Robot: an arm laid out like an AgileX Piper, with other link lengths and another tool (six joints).
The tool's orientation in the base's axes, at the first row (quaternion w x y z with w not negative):
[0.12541 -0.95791 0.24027 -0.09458]
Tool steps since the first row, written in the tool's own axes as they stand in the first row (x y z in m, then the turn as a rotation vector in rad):
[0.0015 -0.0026 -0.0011 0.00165 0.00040 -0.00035]
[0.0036 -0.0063 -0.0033 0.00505 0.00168 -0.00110]
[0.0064 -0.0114 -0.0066 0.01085 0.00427 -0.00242]
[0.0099 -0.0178 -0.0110 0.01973 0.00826 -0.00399]
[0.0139 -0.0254 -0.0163 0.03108 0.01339 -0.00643]
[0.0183 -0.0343 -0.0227 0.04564 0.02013 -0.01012]
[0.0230 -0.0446 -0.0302 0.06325 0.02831 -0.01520]
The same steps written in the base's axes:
[0.0022 0.0013 0.0020 0.00117 -0.00121 0.00042]
[0.0051 0.0030 0.0054 0.00338 -0.00409 0.00118]
[0.0089 0.0053 0.0103 0.00695 -0.00937 0.00239]
[0.0137 0.0082 0.0167 0.01253 -0.01737 0.00382]
[0.0192 0.0118 0.0244 0.01954 -0.02772 0.00605]
[0.0254 0.0160 0.0336 0.02832 -0.04124 0.00939]
[0.0321 0.0210 0.0442 0.03879 -0.05773 0.01401]

